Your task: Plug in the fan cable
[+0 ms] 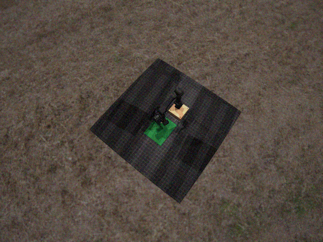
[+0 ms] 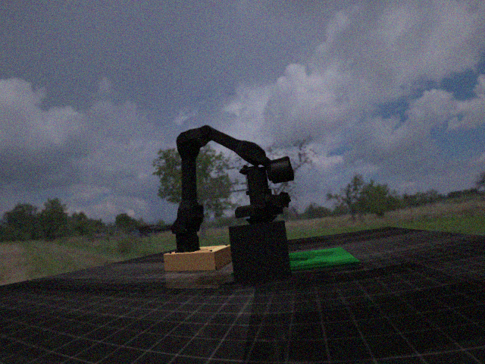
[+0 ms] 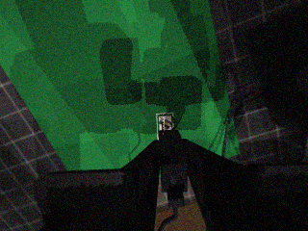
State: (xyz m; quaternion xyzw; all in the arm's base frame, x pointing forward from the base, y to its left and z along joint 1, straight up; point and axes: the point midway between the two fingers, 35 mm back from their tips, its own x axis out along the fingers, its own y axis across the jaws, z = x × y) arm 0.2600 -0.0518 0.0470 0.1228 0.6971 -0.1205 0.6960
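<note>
The pale four-pin fan header lies 10 mm behind my gripper tip and 60 mm below it. Round my gripper tip: black fan plug (10 mm behind, 10 mm above); black fan (130 mm to the right, 10 mm below); green board (70 mm ahead, 30 mm to the left, 80 mm below).
</note>
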